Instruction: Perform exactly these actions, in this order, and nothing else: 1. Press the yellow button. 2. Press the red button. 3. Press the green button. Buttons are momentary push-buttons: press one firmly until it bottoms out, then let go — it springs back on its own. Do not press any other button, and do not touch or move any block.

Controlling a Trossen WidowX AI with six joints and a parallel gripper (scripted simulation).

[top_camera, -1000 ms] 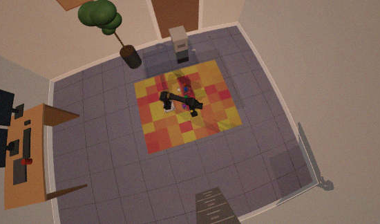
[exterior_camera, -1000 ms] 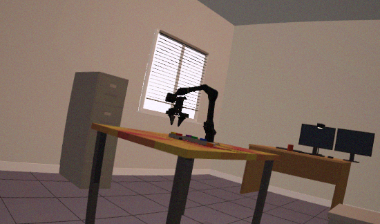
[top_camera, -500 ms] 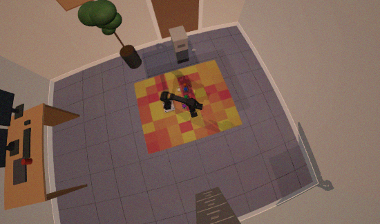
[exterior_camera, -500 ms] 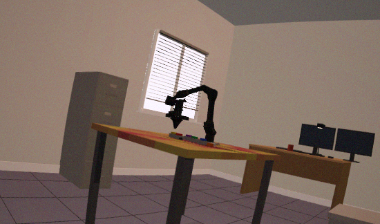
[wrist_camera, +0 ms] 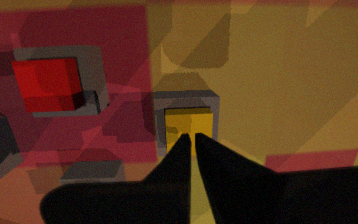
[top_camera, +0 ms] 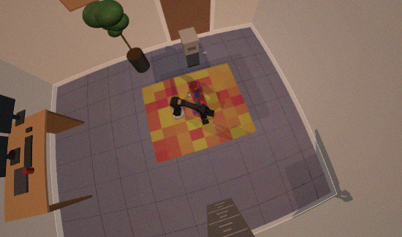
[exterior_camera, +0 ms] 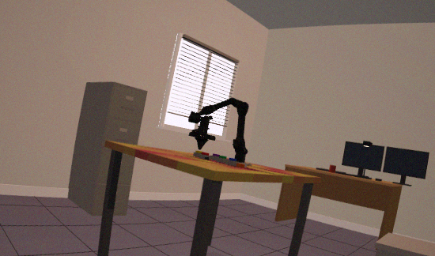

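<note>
The red button is 20 mm ahead of my gripper tip, 100 mm to the left of it and 20 mm below it. Also, from my gripper tip: green button (60 mm behind, 180 mm to the left, 20 mm below); then purple button (90 mm behind, 70 mm to the left, 20 mm below); then blue button (50 mm behind, 280 mm to the left, 20 mm below).
</note>
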